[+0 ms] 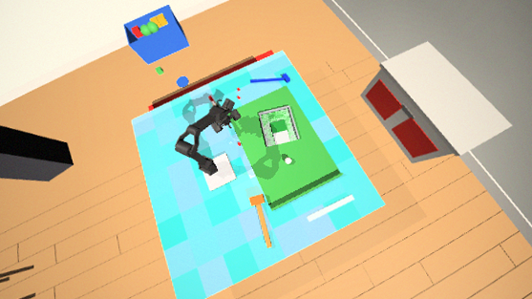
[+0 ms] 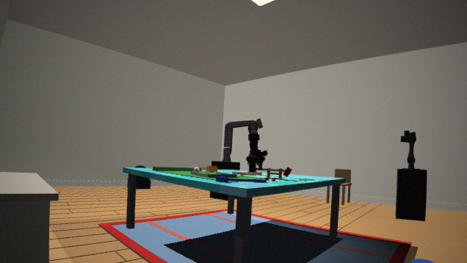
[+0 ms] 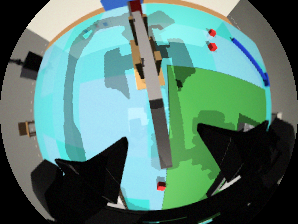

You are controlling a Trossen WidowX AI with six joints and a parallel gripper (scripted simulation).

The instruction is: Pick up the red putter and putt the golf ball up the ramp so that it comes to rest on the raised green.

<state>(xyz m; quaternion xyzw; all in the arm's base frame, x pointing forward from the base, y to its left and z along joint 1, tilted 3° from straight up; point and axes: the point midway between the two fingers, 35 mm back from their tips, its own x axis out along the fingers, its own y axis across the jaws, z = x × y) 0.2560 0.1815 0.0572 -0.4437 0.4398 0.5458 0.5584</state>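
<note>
My gripper tip is 130 mm to the right of the wooden rack and 20 mm above it. Also, from my gripper tip: white golf ball 430 mm to the right, 170 mm ahead, 30 mm below; green course 290 mm to the right, 210 mm ahead, 50 mm below; blue putter 450 mm ahead, 140 mm to the left, 40 mm below.
</note>
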